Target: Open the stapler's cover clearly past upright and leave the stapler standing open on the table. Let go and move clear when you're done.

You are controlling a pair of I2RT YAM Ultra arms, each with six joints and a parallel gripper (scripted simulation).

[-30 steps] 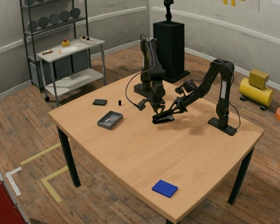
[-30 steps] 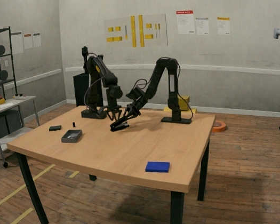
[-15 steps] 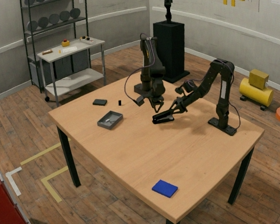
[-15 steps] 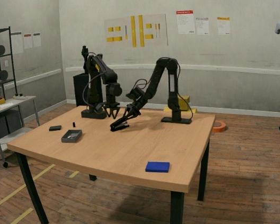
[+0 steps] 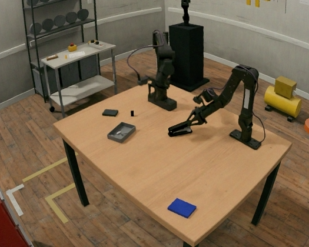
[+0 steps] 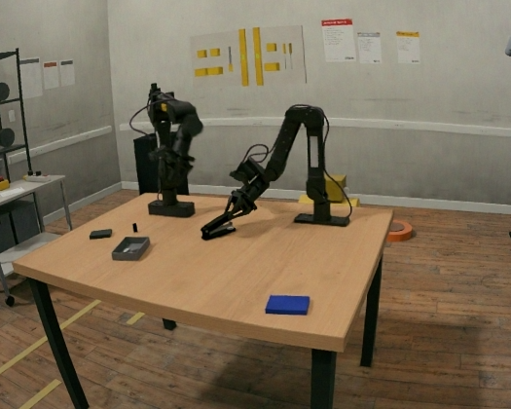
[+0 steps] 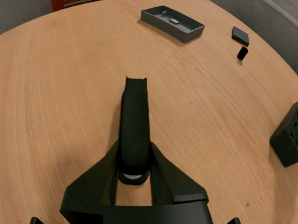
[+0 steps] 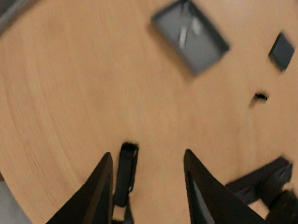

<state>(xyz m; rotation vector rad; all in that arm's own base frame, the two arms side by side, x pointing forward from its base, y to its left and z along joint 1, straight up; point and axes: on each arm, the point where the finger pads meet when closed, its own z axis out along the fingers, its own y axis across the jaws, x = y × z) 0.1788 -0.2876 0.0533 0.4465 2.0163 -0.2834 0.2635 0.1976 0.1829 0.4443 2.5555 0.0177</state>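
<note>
Now: the stapler cover 4 cm ahead of my left hand, 2 cm to the right of it and 1 cm below it. The rest, counted from my left hand: grey tray 26 cm to the right, 25 cm ahead, 4 cm below; then stapler 4 cm ahead, 3 cm below, 2 cm to the right; then black piece 36 cm to the right, 8 cm ahead, 4 cm below.
</note>
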